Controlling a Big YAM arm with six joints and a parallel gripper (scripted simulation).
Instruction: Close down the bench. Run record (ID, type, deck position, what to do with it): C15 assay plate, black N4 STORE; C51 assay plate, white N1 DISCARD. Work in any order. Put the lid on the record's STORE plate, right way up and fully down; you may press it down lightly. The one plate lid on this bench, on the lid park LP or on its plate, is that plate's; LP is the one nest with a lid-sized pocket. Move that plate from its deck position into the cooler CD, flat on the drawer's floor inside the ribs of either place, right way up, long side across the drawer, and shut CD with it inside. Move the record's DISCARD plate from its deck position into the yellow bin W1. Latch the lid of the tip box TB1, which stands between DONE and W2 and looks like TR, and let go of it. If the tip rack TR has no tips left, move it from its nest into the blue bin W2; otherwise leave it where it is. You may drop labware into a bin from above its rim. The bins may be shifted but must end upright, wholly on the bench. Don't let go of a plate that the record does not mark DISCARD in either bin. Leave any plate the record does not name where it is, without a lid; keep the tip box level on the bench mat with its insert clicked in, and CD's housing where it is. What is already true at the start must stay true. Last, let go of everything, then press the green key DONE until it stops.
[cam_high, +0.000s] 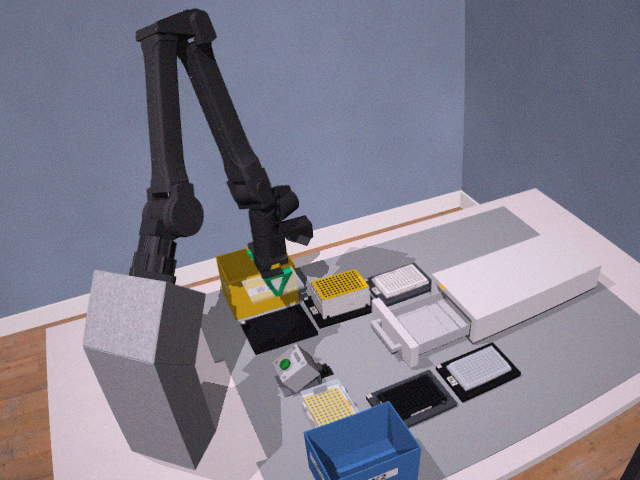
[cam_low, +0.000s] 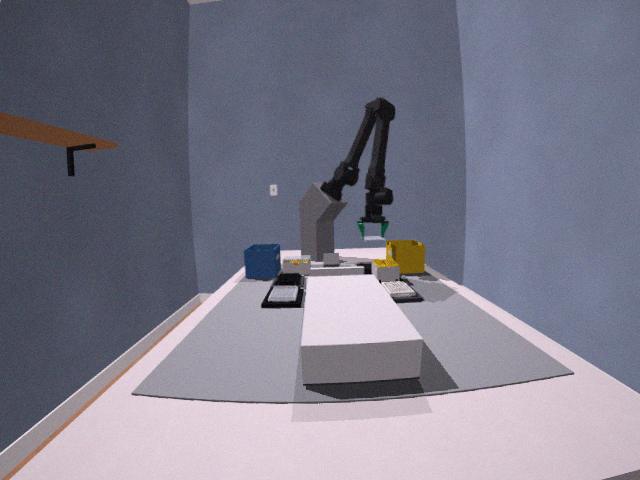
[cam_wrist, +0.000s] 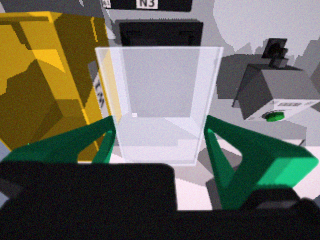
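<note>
Now: hand right at the clear plate lid. From my hand the other things lie so: yellow bin W1: 40 mm behind, 140 mm to the left, 110 mm below; green key DONE: 190 mm to the right, 80 mm below; tip rack TR: 160 mm ahead, 50 mm to the left, 90 mm below.
</note>
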